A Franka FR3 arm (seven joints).
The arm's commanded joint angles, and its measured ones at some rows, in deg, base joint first. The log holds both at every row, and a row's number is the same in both.
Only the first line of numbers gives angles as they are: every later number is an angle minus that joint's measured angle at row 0.
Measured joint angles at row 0:
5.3, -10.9, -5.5, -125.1, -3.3, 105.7, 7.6
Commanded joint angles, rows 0 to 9:
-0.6, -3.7, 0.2, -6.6, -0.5, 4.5, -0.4
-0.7, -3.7, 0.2, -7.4, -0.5, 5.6, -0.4
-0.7, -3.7, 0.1, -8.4, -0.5, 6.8, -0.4
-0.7, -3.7, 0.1, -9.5, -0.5, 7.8, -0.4
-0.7, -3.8, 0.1, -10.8, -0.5, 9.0, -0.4
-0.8, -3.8, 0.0, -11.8, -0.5, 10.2, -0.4
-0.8, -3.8, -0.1, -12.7, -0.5, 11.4, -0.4
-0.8, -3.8, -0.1, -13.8, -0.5, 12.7, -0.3
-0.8, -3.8, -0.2, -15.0, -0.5, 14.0, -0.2
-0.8, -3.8, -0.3, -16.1, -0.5, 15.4, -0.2
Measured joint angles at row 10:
-0.4, -1.7, -0.2, -11.1, 0.0, 10.7, 0.0
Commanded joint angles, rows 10 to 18:
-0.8, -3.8, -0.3, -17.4, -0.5, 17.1, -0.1
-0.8, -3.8, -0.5, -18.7, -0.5, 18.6, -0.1
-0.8, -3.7, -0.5, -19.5, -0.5, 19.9, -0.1
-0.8, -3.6, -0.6, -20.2, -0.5, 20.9, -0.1
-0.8, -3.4, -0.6, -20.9, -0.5, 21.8, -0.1
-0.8, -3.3, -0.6, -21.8, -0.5, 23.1, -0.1
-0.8, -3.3, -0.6, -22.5, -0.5, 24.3, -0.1
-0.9, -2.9, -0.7, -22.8, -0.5, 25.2, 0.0
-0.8, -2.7, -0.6, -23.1, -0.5, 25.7, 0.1
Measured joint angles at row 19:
-0.4, -1.8, -0.6, -20.5, 0.0, 22.6, 0.0
